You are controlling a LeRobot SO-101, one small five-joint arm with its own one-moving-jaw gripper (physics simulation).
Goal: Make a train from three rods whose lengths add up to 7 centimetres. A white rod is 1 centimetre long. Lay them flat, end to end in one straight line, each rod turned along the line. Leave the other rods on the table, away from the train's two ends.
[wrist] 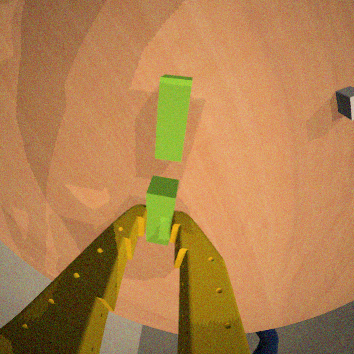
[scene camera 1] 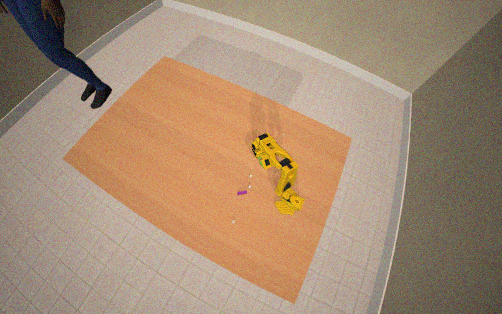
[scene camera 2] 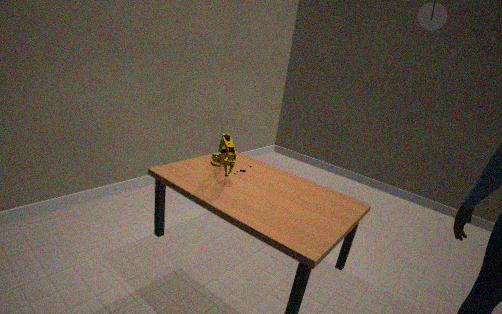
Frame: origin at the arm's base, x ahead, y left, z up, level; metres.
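Seen in the pictures: hand, its tool point: [wrist: 146,217] [scene camera 1: 259,155] [scene camera 2: 226,173]; arm's base, origin of its link: [scene camera 1: 282,200] [scene camera 2: 220,165].
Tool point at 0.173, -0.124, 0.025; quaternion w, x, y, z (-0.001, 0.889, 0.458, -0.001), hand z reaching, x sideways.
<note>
Pixels of each thing's top centre, then the offset from my tool point to it, as dx, dy, dz. "pt": a spot on its surface instead. Level surfaces: height alone.
- second green rod, centre of its top: [wrist: 171,122] -0.024, +0.021, -0.015
- white rod, a spot on its surface: [wrist: 346,102] pt -0.007, +0.091, -0.018
- purple rod, centre of its top: [scene camera 1: 242,192] [scene camera 2: 243,170] -0.008, +0.178, -0.015
- wooden table, height of its surface: dz -0.025
My gripper [scene camera 1: 259,158] [scene camera 2: 226,174] [wrist: 159,215] is shut on a green rod [wrist: 160,212], its jaws pressing on both sides in the wrist view. A second green rod [wrist: 173,119] lies flat on the table just beyond the held rod's far end. The two point nearly the same way, with a strip of table showing between them. How high the held rod is cannot be told exactly. White rods [scene camera 1: 250,176] [scene camera 1: 249,186] [scene camera 1: 233,221] lie apart from each other; one white rod [wrist: 346,102] shows at the right edge of the wrist view. A purple rod [scene camera 1: 242,192] [scene camera 2: 243,171] lies near two white ones.
The wooden table [scene camera 1: 165,135] [scene camera 2: 280,205] carries the arm [scene camera 1: 280,160] [scene camera 2: 227,147], whose base stands near one edge. The arm's shadow falls across the table around the green rods. A person [scene camera 1: 75,62] [scene camera 2: 480,250] stands beyond the table's edge.
</note>
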